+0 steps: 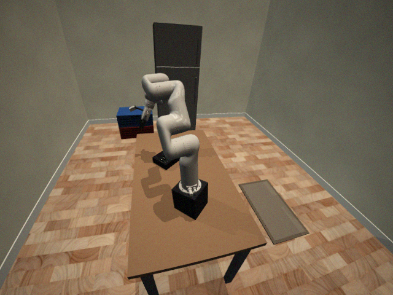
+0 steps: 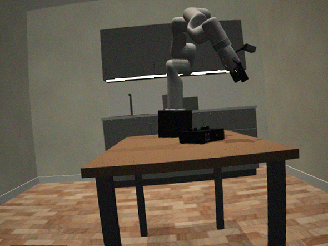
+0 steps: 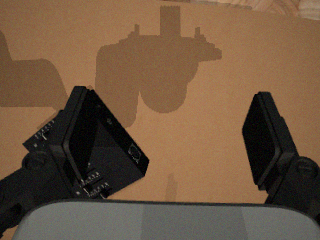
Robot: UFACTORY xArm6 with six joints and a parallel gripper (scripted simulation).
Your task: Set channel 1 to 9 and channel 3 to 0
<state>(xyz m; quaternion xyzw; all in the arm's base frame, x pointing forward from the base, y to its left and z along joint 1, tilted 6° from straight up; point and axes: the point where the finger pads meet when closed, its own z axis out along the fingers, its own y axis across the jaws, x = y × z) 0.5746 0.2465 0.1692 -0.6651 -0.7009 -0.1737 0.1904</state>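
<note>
The fader cap is 20 cm behind my hand, 13 cm to the right of it and 20 cm below it.
</note>
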